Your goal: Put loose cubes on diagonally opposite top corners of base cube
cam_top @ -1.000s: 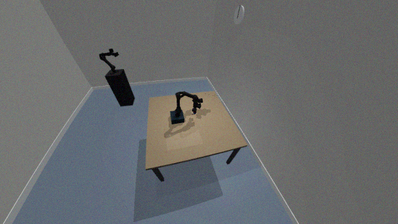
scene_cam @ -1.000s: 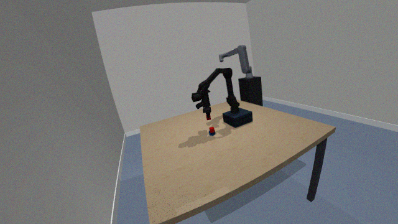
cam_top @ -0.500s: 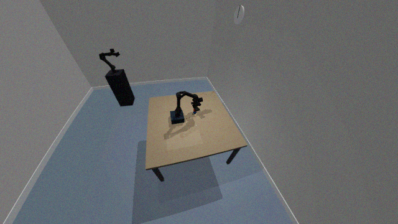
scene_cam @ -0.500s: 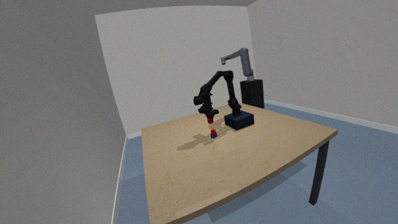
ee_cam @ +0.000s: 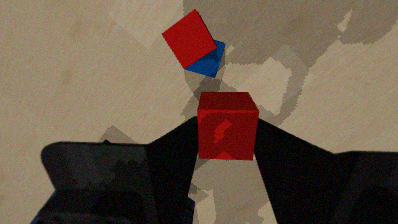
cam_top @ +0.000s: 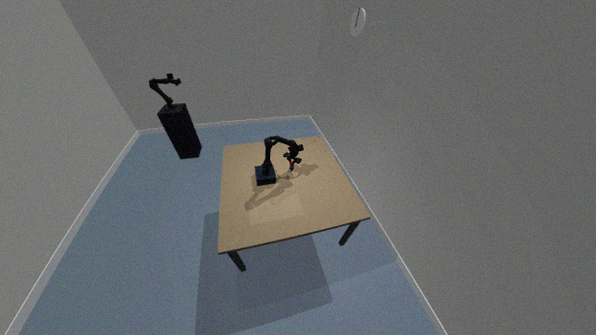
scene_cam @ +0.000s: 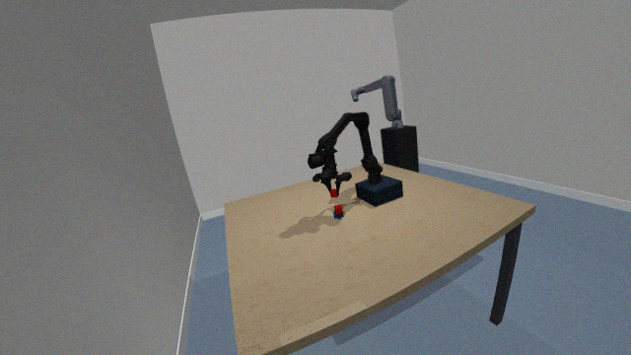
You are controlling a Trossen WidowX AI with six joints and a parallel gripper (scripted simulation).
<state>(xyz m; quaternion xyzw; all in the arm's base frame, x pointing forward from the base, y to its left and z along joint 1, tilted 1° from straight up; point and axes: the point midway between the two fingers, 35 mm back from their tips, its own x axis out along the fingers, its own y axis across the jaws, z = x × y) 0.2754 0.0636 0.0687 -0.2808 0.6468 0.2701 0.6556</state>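
Right now my gripper tip is 10 cm above the blue base cube, 4 cm to the right of it and 1 cm short of it.
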